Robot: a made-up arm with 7 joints. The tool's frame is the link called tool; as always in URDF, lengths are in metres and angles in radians. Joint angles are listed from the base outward.
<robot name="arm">
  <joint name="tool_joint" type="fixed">
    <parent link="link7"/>
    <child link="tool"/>
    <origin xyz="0 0 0" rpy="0 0 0"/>
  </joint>
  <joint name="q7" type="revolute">
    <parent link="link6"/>
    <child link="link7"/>
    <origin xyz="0 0 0" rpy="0 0 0"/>
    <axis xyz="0 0 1"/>
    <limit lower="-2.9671" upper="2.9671"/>
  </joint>
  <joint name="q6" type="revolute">
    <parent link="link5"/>
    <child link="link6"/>
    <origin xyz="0 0 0" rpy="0 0 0"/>
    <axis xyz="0 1 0"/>
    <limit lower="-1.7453" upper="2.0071"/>
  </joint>
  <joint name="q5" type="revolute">
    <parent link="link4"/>
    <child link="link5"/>
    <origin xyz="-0.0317 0 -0.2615" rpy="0 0 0"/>
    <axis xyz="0 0 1"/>
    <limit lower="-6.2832" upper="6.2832"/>
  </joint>
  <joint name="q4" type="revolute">
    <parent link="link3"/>
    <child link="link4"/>
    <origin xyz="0.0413 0 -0.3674" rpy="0 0 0"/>
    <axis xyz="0 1 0"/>
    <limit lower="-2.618" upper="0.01"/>
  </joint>
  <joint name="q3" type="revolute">
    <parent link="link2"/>
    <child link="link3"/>
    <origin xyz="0 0 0" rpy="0 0 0"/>
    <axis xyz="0 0 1"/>
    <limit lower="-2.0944" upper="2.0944"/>
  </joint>
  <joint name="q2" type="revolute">
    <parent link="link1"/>
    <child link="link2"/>
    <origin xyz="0 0 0" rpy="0 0 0"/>
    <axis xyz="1 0 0"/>
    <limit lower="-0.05" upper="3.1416"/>
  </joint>
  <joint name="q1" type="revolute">
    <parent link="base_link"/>
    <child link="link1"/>
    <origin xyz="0 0 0" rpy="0 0 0"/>
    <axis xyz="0 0.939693 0.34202"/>
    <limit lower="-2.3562" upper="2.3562"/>
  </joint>
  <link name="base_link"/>
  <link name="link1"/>
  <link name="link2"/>
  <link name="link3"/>
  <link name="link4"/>
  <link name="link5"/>
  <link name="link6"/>
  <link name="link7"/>
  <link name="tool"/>
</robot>
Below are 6 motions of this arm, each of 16 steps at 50 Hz.
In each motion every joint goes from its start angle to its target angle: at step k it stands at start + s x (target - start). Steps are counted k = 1, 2, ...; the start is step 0. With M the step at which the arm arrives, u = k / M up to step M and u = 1 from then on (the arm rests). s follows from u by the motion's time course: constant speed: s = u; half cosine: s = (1 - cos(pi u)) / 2; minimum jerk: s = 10 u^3 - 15 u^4 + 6 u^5.
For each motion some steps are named. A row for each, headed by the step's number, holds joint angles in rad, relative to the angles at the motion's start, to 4 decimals.
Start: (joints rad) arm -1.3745 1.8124 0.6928 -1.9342 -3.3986 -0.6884 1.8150
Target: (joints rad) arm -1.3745 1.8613 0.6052 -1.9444 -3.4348 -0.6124 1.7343
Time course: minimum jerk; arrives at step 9
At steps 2, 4, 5, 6, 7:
2: 0.0000 0.0037 -0.0067 -0.0008 -0.0028 0.0058 -0.0062
4: 0.0000 0.0194 -0.0347 -0.0040 -0.0144 0.0301 -0.0320
5: 0.0000 0.0295 -0.0529 -0.0062 -0.0218 0.0459 -0.0487
6: 0.0000 0.0386 -0.0692 -0.0081 -0.0286 0.0600 -0.0638
7: 0.0000 0.0452 -0.0809 -0.0094 -0.0334 0.0702 -0.0745

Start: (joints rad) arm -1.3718 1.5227 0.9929 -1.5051 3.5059 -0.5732 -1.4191
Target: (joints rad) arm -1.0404 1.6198 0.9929 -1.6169 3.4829 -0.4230 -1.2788
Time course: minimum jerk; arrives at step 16
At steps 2, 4, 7, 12, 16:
2: 0.0053 0.0016 0.0000 -0.0018 -0.0004 0.0024 0.0023
4: 0.0343 0.0101 0.0000 -0.0116 -0.0024 0.0155 0.0145
7: 0.1273 0.0373 0.0000 -0.0429 -0.0088 0.0577 0.0539
12: 0.2971 0.0870 0.0000 -0.1002 -0.0206 0.1347 0.1258
16: 0.3314 0.0971 0.0000 -0.1118 -0.0230 0.1502 0.1403

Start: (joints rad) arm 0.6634 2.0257 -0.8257 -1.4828 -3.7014 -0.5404 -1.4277
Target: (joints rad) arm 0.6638 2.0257 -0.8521 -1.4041 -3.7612 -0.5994 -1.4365
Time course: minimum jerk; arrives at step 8
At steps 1, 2, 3, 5, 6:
1: 0.0000 0.0000 -0.0004 0.0013 -0.0010 -0.0009 -0.0001
2: 0.0000 0.0000 -0.0027 0.0081 -0.0062 -0.0061 -0.0009
3: 0.0001 0.0000 -0.0073 0.0217 -0.0165 -0.0162 -0.0024
5: 0.0003 0.0000 -0.0191 0.0570 -0.0433 -0.0428 -0.0064
6: 0.0004 0.0000 -0.0237 0.0706 -0.0536 -0.0529 -0.0079

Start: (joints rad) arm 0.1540 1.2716 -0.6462 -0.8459 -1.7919 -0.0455 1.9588
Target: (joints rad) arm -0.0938 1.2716 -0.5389 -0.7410 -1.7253 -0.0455 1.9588
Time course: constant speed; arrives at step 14
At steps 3, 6, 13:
3: -0.0531 0.0000 0.0230 0.0225 0.0143 0.0000 0.0000
6: -0.1062 0.0000 0.0460 0.0450 0.0285 0.0000 0.0000
13: -0.2301 0.0000 0.0996 0.0974 0.0618 0.0000 0.0000

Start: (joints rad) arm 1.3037 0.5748 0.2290 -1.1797 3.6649 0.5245 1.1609
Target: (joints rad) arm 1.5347 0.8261 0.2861 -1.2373 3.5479 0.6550 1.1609
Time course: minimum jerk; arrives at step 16
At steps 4, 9, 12, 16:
4: 0.0239 0.0260 0.0059 -0.0060 -0.0121 0.0135 0.0000
9: 0.1423 0.1548 0.0352 -0.0355 -0.0721 0.0804 0.0000
12: 0.2071 0.2253 0.0512 -0.0516 -0.1049 0.1170 0.0000
16: 0.2310 0.2513 0.0571 -0.0576 -0.1170 0.1305 0.0000

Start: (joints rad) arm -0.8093 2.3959 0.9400 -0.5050 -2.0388 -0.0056 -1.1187
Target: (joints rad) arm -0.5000 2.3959 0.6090 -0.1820 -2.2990 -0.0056 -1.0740
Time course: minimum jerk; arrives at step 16
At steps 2, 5, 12, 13, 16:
2: 0.0050 0.0000 -0.0053 0.0052 -0.0042 0.0000 0.0007
5: 0.0557 0.0000 -0.0596 0.0581 -0.0468 0.0000 0.0080
12: 0.2773 0.0000 -0.2967 0.2896 -0.2333 0.0000 0.0401
13: 0.2942 0.0000 -0.3149 0.3072 -0.2475 0.0000 0.0425
16: 0.3093 0.0000 -0.3310 0.3230 -0.2602 0.0000 0.0447

